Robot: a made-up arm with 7 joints.
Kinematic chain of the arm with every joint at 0, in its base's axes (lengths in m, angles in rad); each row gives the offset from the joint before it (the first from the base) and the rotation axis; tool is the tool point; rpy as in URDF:
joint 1: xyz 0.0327 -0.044 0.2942 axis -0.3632 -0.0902 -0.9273
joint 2: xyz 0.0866 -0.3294 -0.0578 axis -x
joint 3: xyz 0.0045 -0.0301 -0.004 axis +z
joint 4: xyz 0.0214 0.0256 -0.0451 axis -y
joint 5: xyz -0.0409 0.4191 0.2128 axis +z
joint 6: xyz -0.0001 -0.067 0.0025 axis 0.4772 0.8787 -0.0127
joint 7: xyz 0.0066 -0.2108 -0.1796 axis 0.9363 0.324 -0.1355
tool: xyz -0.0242 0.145 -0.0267 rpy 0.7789 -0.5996 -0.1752
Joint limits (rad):
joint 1: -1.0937..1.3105
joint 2: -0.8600..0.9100
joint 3: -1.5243..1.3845
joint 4: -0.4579..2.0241
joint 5: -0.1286..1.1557
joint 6: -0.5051..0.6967
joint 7: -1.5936..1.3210
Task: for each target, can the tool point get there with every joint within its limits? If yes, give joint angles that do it. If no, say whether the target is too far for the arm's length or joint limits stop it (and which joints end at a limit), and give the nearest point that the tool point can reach.
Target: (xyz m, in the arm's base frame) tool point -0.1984 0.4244 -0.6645
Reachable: no: joint limits stop it (at a limit: joint 1, joint 4, joint 5, joint 6, joint 7) | nearest point 0.0599 0.1684 -0.2785 | short by 0.530 m
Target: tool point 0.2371 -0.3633 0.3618
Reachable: yes | joints 0.5334 0.0747 -0.9360 -0.0335 0.2455 0.2592 0.9178
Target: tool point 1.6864 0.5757 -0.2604
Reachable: no: too far | nearest point 0.8581 0.1428 -0.0301 | short by 0.962 m
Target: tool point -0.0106 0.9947 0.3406
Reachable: no: joint limits stop it (at a limit: joint 1, joint 4, joint 5, joint 6, joint 7) | nearest point 0.1762 0.4330 0.2315 | short by 0.602 m
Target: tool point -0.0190 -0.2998 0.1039
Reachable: yes | joints -0.5932 -0.2940 0.7467 -0.2589 0.3376 0.4972 -1.0271
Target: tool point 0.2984 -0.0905 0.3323
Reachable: yes | joints -0.0948 -0.2943 -0.7860 -0.2092 0.2871 0.5982 0.0557
